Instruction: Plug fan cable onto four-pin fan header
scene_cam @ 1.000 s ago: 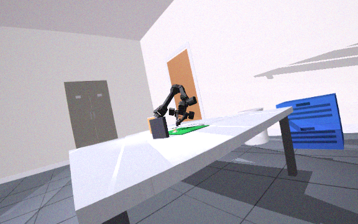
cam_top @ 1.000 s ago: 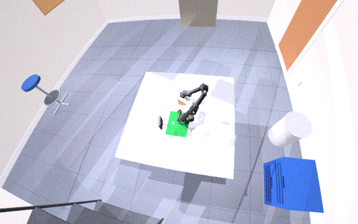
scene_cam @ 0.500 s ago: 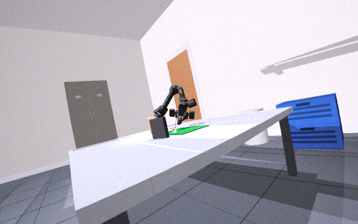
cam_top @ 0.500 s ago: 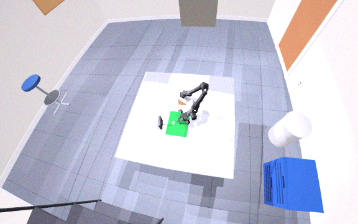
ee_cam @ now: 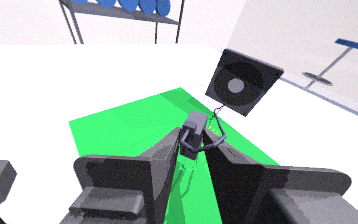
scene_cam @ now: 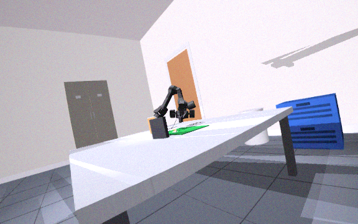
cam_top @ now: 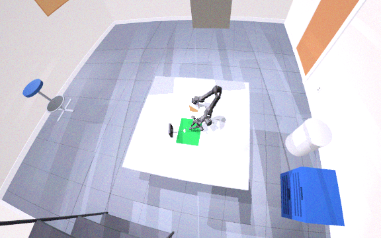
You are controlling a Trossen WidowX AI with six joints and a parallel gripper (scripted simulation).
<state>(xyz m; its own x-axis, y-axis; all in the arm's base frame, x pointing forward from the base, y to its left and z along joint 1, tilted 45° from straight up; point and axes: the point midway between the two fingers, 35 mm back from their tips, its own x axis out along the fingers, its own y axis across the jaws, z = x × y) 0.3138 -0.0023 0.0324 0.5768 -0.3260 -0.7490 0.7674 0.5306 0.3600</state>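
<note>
The green board is 30 mm to the right of my gripper tip and 100 mm below it. The rest, counted from my gripper tip: black fan (20 mm ahead, 210 mm to the right, 20 mm below); white four-pin fan header (80 mm to the right, 80 mm below); black fan plug (10 mm below).
</note>
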